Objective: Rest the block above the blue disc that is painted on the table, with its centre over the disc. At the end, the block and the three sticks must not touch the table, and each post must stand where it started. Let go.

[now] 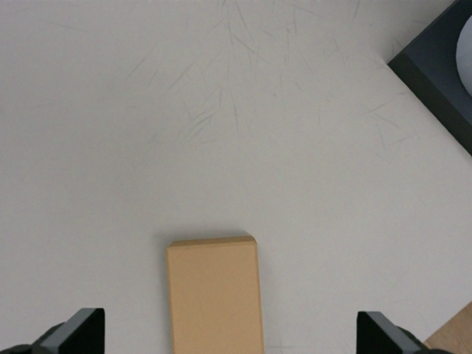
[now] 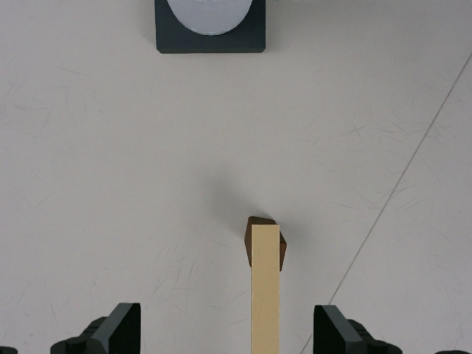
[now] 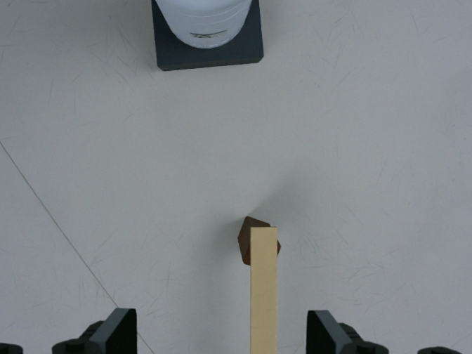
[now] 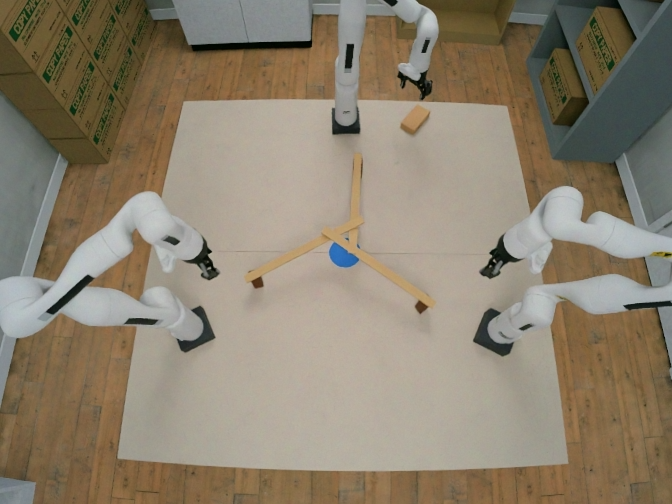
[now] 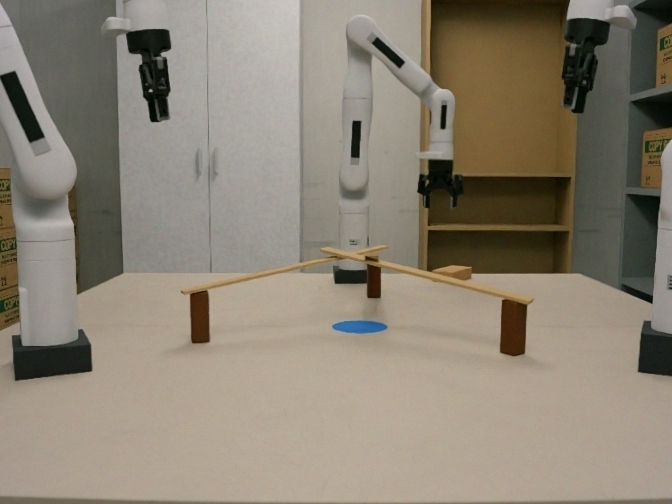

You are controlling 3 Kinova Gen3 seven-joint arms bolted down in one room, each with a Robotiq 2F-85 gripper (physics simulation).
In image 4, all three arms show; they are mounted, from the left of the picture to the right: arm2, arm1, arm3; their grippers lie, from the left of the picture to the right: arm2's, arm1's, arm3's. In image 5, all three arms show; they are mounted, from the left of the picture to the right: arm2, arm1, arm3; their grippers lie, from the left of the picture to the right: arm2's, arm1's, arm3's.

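Note:
The tan block (image 1: 215, 300) (image 4: 415, 119) (image 5: 455, 271) lies flat on the table at the back right. Arm1's gripper (image 1: 231, 332) (image 4: 413, 89) (image 5: 439, 206) is open above it. Three sticks, left (image 2: 265, 290) (image 4: 293, 256) (image 5: 255, 275), right (image 3: 263, 290) (image 4: 396, 278) (image 5: 450, 279) and back (image 4: 356, 189), cross near the blue disc (image 4: 343, 256) (image 5: 359, 326), raised off the table. Their outer ends rest on brown posts, left (image 5: 199, 317), right (image 5: 512, 328) and back (image 5: 373, 282). Arm2's gripper (image 2: 227, 328) (image 4: 210, 272) (image 5: 159, 116) and arm3's gripper (image 3: 222, 331) (image 4: 489, 271) (image 5: 574, 108) are open, outside the sticks.
Arm1's base (image 4: 346, 129) stands behind the back post. Arm2's base (image 4: 195, 329) and arm3's base (image 4: 493, 332) stand at the table's left and right. A grey shelf unit (image 4: 610, 116) stands at the right, and stacked boxes (image 4: 81, 103) at the left.

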